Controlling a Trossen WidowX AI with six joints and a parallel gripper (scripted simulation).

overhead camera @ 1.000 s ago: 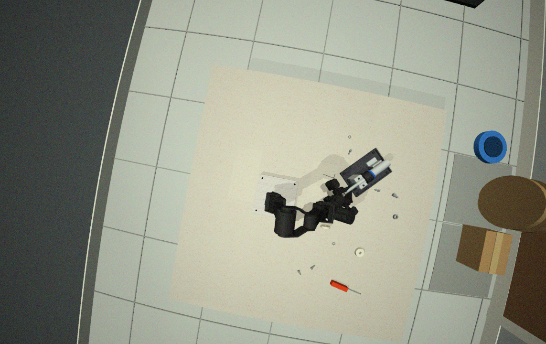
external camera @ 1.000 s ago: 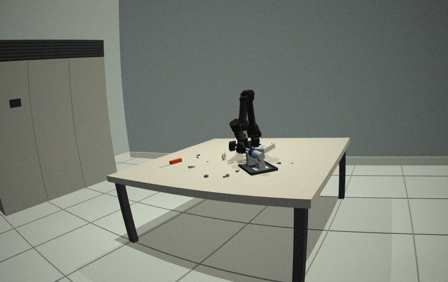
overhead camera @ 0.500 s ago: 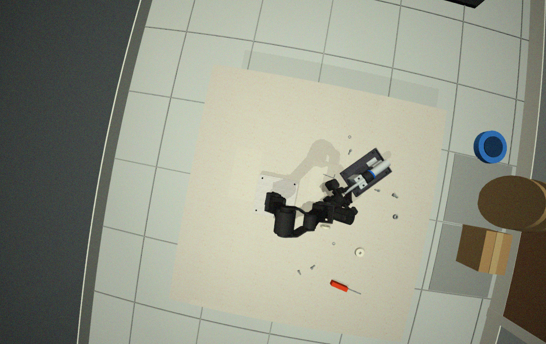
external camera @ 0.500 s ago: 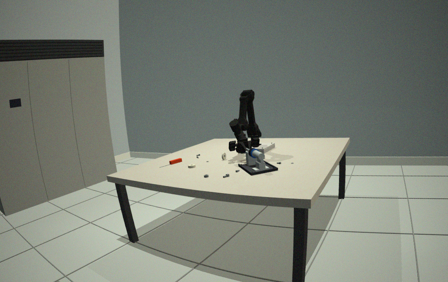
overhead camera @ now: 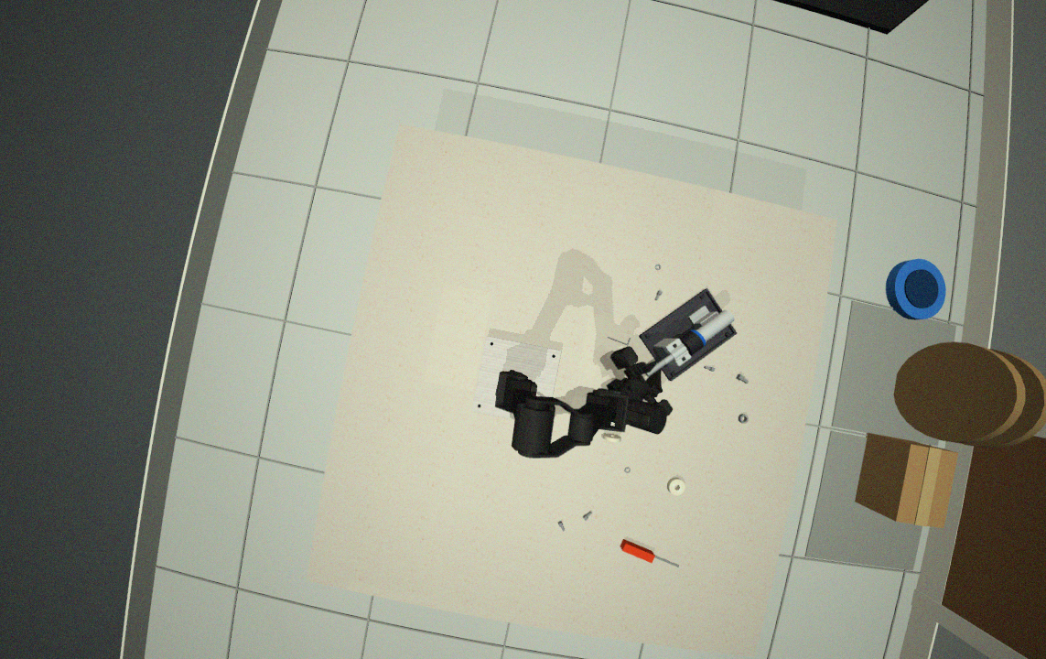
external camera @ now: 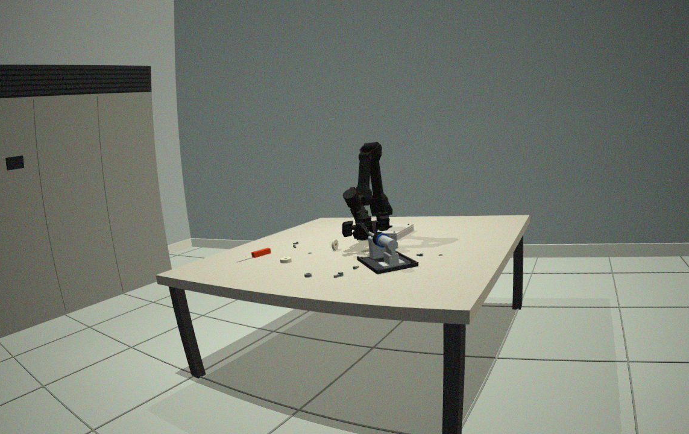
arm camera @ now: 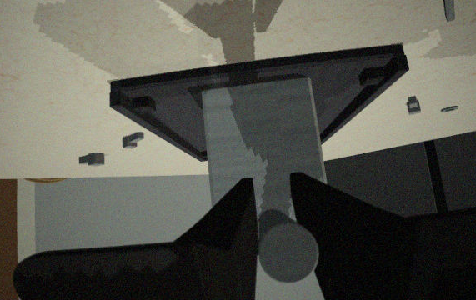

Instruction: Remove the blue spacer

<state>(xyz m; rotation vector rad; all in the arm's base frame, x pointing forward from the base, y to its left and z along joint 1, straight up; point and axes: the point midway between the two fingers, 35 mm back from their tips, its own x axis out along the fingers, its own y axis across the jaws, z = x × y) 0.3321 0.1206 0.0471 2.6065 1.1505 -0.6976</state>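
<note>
The grey shaft lies 50 mm to the left of my gripper tip, 40 mm ahead of it and 20 mm above it. From my gripper tip the other things lie so: white ring 310 mm to the right, 150 mm ahead, 60 mm below; blue spacer 90 mm to the left, 80 mm ahead, 20 mm above.
</note>
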